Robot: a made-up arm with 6 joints. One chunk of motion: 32 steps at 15 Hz.
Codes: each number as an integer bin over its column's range. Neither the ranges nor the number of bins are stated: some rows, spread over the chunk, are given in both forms.
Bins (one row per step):
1: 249 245 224 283 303 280
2: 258 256 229 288 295 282
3: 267 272 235 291 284 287
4: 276 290 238 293 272 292
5: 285 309 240 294 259 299
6: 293 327 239 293 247 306
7: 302 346 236 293 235 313
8: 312 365 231 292 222 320
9: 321 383 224 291 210 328
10: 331 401 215 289 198 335
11: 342 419 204 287 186 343
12: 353 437 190 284 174 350
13: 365 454 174 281 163 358
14: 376 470 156 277 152 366
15: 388 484 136 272 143 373
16: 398 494 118 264 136 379
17: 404 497 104 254 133 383
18: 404 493 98 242 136 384
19: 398 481 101 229 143 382
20: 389 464 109 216 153 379
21: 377 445 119 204 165 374
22: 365 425 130 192 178 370
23: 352 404 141 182 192 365
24: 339 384 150 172 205 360
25: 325 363 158 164 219 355
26: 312 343 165 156 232 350
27: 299 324 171 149 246 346
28: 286 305 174 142 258 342
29: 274 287 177 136 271 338
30: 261 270 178 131 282 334
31: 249 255 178 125 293 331
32: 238 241 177 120 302 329
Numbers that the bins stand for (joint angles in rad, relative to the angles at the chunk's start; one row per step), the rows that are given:
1: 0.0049 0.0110 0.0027 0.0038 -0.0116 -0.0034
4: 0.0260 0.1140 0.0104 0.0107 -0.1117 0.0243
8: 0.0542 0.2857 0.0066 0.0100 -0.2732 0.0889
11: 0.0777 0.4094 -0.0082 0.0066 -0.3894 0.1421
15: 0.1137 0.5582 -0.0455 -0.0037 -0.5283 0.2113
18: 0.1262 0.5788 -0.0663 -0.0242 -0.5509 0.2367
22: 0.0957 0.4231 -0.0488 -0.0585 -0.4152 0.2044
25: 0.0644 0.2811 -0.0334 -0.0777 -0.2829 0.1698
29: 0.0245 0.1071 -0.0230 -0.0968 -0.1150 0.1305
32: -0.0037 0.0018 -0.0230 -0.1078 -0.0149 0.1097
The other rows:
2: 0.0120 0.0361 0.0055 0.0073 -0.0375 0.0012
3: 0.0190 0.0728 0.0088 0.0093 -0.0730 0.0127
5: 0.0331 0.1575 0.0115 0.0114 -0.1537 0.0405
6: 0.0394 0.1987 0.0110 0.0107 -0.1924 0.0566
7: 0.0464 0.2422 0.0093 0.0107 -0.2312 0.0728
9: 0.0613 0.3269 0.0027 0.0093 -0.3119 0.1074
10: 0.0691 0.3681 -0.0022 0.0079 -0.3507 0.1236
12: 0.0863 0.4506 -0.0159 0.0045 -0.4282 0.1582
13: 0.0957 0.4895 -0.0247 0.0025 -0.4637 0.1767
14: 0.1043 0.5261 -0.0345 -0.0003 -0.4992 0.1952
16: 0.1215 0.5811 -0.0553 -0.0092 -0.5509 0.2252
17: 0.1262 0.5879 -0.0630 -0.0160 -0.5605 0.2344
19: 0.1215 0.5513 -0.0647 -0.0332 -0.5283 0.2321
20: 0.1145 0.5124 -0.0603 -0.0421 -0.4960 0.2252
21: 0.1051 0.4689 -0.0548 -0.0503 -0.4572 0.2136
23: 0.0855 0.3750 -0.0427 -0.0653 -0.3700 0.1929
24: 0.0754 0.3292 -0.0378 -0.0722 -0.3281 0.1813
26: 0.0542 0.2353 -0.0296 -0.0832 -0.2409 0.1582
27: 0.0441 0.1918 -0.0263 -0.0879 -0.1957 0.1490
28: 0.0339 0.1483 -0.0247 -0.0927 -0.1569 0.1397
30: 0.0143 0.0682 -0.0225 -0.1003 -0.0794 0.1213
31: 0.0049 0.0339 -0.0225 -0.1044 -0.0439 0.1143

